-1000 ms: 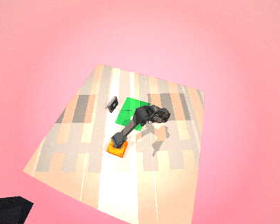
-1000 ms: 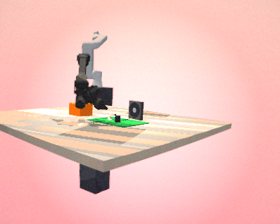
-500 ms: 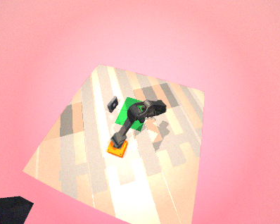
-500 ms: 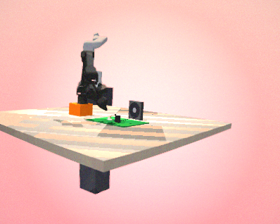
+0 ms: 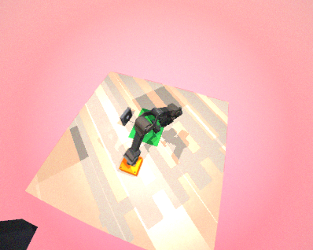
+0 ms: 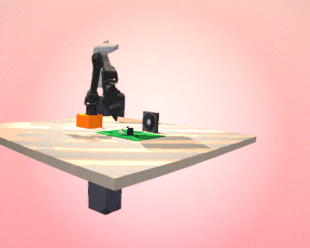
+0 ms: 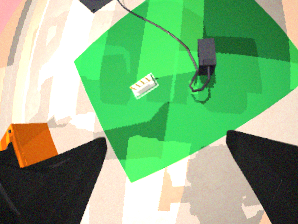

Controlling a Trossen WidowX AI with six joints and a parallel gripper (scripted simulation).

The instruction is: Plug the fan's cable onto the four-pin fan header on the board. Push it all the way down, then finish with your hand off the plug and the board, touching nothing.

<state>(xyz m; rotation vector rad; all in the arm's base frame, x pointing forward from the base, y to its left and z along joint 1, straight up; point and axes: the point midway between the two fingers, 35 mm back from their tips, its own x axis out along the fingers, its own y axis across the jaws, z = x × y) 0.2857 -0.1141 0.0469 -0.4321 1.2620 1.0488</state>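
My gripper tip is now 8 cm short of the dark fan plug, 5 cm to the right of it and 7 cm above it. The rest, counted from my gripper tip: black fan (5 cm ahead, 27 cm to the left, 3 cm below); then green board (5 cm ahead, 8 cm to the left, 11 cm below); then white fan header (1 cm behind, 8 cm to the left, 9 cm below).
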